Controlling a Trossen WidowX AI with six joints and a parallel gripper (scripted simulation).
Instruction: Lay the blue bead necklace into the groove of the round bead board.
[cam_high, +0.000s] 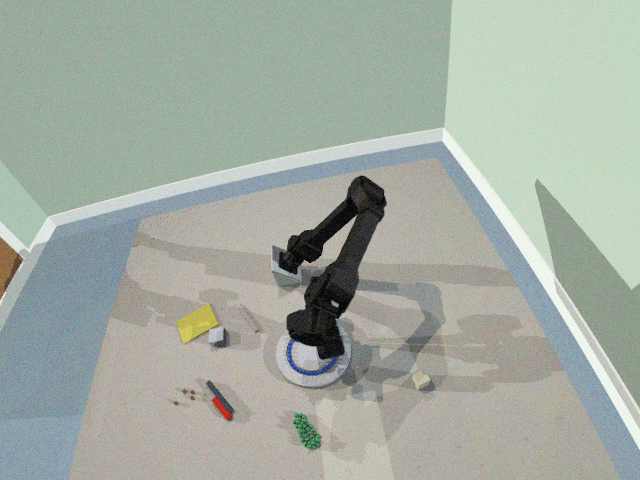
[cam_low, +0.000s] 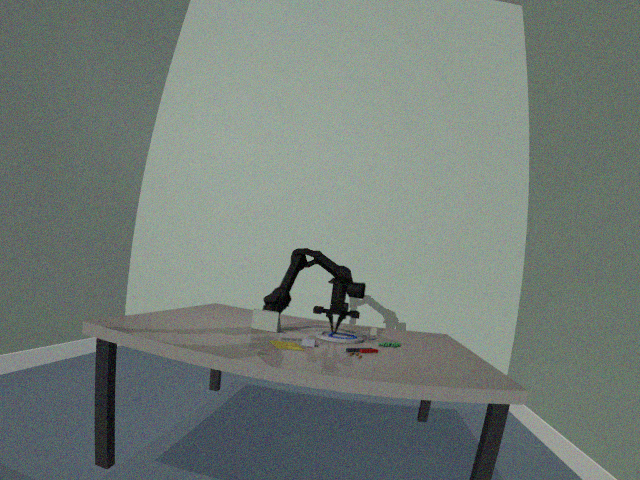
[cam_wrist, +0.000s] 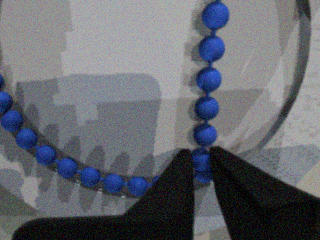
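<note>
The round bead board lies 4 cm to the right of my gripper tip, 3 cm ahead of it and 1 cm below it. From my gripper tip the other things lie so: white cube: 32 cm to the right, 4 cm behind; then cream cube: 22 cm to the left, 15 cm ahead; then stick: 24 cm to the right, 10 cm behind, 1 cm below.
</note>
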